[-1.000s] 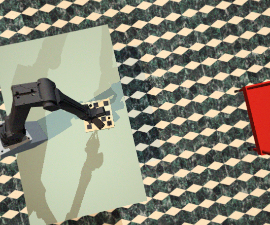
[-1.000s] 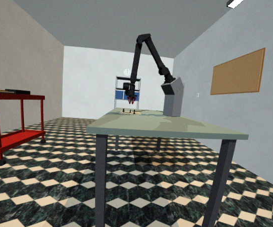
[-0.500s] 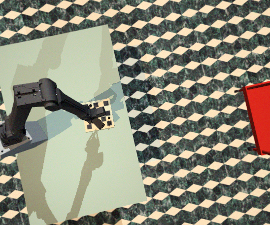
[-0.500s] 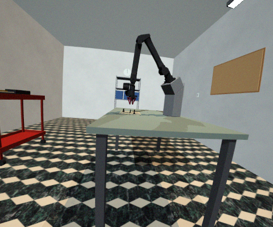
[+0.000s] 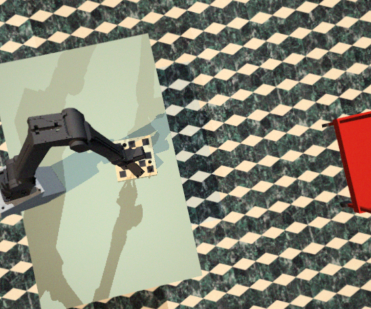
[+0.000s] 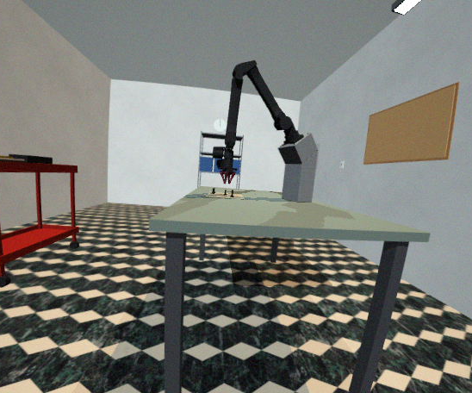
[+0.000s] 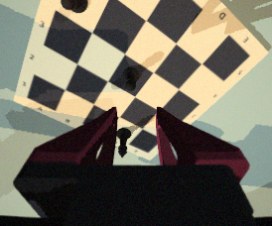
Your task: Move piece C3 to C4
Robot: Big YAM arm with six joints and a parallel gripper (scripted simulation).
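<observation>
Now: the small chessboard 1 cm ahead of my hand and 8 cm below it.
</observation>
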